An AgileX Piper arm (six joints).
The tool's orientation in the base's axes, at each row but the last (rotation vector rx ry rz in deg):
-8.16, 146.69, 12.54
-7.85, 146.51, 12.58
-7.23, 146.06, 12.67
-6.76, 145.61, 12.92
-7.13, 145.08, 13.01
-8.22, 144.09, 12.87
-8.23, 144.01, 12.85
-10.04, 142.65, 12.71
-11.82, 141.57, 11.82
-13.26, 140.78, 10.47
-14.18, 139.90, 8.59
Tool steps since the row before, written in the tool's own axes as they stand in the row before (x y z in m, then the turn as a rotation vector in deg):
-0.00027, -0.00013, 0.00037, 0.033, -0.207, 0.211
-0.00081, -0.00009, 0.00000, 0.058, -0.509, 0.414
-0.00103, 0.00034, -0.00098, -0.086, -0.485, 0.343
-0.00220, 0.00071, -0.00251, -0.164, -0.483, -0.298
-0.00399, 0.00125, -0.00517, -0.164, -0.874, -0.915
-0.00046, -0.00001, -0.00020, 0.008, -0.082, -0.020
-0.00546, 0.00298, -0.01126, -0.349, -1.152, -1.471
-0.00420, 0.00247, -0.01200, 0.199, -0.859, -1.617
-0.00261, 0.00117, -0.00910, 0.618, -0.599, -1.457
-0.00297, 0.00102, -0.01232, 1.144, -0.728, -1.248
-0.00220, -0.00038, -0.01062, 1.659, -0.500, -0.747
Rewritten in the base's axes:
0.00044, -0.00004, -0.00018, 0.114, -0.166, -0.219
0.00069, -0.00005, 0.00043, 0.244, -0.426, -0.439
0.00028, 0.00020, 0.00142, 0.322, -0.409, -0.298
0.00036, 0.00031, 0.00338, 0.038, -0.524, 0.270
0.00026, 0.00040, 0.00663, -0.247, -1.025, 0.719
0.00026, -0.00002, 0.00043, -0.005, -0.085, 0.001
-0.00238, 0.00103, 0.01260, -0.369, -1.395, 1.237
-0.00404, 0.00032, 0.01230, -0.942, -1.178, 1.058
-0.00357, -0.00041, 0.00883, -1.226, -0.933, 0.700
-0.00534, -0.00097, 0.01150, -1.478, -1.083, 0.199
-0.00479, -0.00188, 0.00955, -1.609, -0.846, -0.505

